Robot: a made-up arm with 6 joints.
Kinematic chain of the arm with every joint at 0, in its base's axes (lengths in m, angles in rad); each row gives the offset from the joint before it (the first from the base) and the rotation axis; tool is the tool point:
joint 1: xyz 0 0 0.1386 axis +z
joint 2: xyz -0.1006 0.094 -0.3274 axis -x
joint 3: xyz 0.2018 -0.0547 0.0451 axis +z
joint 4: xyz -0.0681 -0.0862 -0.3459 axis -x
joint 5: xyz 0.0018 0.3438 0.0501 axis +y
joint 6: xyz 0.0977 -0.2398 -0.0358 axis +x
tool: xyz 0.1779 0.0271 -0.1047
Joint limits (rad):
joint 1: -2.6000..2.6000
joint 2: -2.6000..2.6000
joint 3: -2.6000..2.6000
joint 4: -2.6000..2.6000
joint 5: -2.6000..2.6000
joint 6: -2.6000..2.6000
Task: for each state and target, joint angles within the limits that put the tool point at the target. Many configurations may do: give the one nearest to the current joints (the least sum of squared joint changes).
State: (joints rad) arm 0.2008 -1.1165 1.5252 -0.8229 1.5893 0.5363
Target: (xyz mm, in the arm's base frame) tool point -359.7 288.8 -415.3
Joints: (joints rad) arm 0.6188 -1.3781 1.3453 -0.6197 1.4693 0.5495
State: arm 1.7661 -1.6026 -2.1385 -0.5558 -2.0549 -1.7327
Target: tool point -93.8 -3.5 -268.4
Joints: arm 1.6725 -1.6907 -1.8727 -0.0035 -1.4158 -1.4418
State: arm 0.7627 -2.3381 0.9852 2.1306 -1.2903 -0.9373
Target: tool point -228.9 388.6 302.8
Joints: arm 0.7822 -2.4785 0.9560 2.5704 -1.5269 -0.7406
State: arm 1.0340 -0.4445 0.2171 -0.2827 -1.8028 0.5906
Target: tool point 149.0 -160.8 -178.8
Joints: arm 0.7120 -0.1412 0.1061 -0.9050 -2.1327 0.5579
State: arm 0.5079 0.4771 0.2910 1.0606 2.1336 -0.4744
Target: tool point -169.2 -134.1 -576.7
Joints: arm 0.3155 -0.2708 0.4750 0.9134 2.5868 -0.8373
